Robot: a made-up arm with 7 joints. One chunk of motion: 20 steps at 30 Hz.
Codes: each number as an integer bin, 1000 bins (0 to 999) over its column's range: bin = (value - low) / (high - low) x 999, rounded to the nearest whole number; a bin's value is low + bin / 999 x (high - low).
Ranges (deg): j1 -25..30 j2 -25..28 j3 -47..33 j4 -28..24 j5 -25..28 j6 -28..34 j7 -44..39
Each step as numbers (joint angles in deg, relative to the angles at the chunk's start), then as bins.
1 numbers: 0.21 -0.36 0.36 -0.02 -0.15 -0.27 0.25
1 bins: 458 464 591 538 468 447 533
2 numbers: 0.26 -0.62 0.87 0.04 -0.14 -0.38 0.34
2 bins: 459 460 598 539 469 445 534
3 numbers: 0.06 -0.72 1.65 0.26 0.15 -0.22 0.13
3 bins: 455 458 608 543 474 448 531
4 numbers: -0.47 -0.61 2.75 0.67 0.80 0.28 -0.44
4 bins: 446 460 621 551 486 456 524
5 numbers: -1.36 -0.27 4.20 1.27 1.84 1.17 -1.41
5 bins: 429 466 639 562 506 470 513
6 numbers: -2.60 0.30 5.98 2.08 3.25 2.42 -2.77
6 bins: 407 477 662 578 532 490 496
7 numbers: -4.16 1.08 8.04 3.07 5.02 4.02 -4.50
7 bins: 379 492 687 597 566 516 475
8 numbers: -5.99 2.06 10.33 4.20 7.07 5.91 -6.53
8 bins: 345 510 716 619 604 546 451
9 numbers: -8.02 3.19 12.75 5.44 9.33 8.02 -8.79
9 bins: 308 531 746 642 647 580 424
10 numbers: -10.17 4.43 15.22 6.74 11.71 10.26 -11.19
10 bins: 269 555 777 667 692 616 395
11 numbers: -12.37 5.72 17.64 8.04 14.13 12.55 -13.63
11 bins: 229 579 807 692 738 653 366
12 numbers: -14.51 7.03 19.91 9.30 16.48 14.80 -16.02
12 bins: 191 604 836 717 782 690 337
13 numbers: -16.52 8.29 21.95 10.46 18.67 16.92 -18.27
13 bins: 154 627 861 739 823 724 310
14 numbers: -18.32 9.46 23.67 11.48 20.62 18.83 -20.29
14 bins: 121 650 882 758 860 755 285
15 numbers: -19.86 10.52 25.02 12.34 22.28 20.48 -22.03
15 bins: 93 670 899 775 891 781 264
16 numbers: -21.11 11.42 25.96 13.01 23.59 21.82 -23.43
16 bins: 71 686 911 788 916 803 248
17 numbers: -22.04 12.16 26.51 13.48 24.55 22.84 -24.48
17 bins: 54 700 918 797 934 819 235
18 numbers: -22.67 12.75 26.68 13.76 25.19 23.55 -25.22
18 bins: 42 712 920 802 946 831 226
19 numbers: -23.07 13.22 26.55 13.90 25.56 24.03 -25.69
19 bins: 35 720 918 805 953 838 220
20 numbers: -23.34 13.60 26.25 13.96 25.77 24.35 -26.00
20 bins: 30 728 915 806 957 844 217
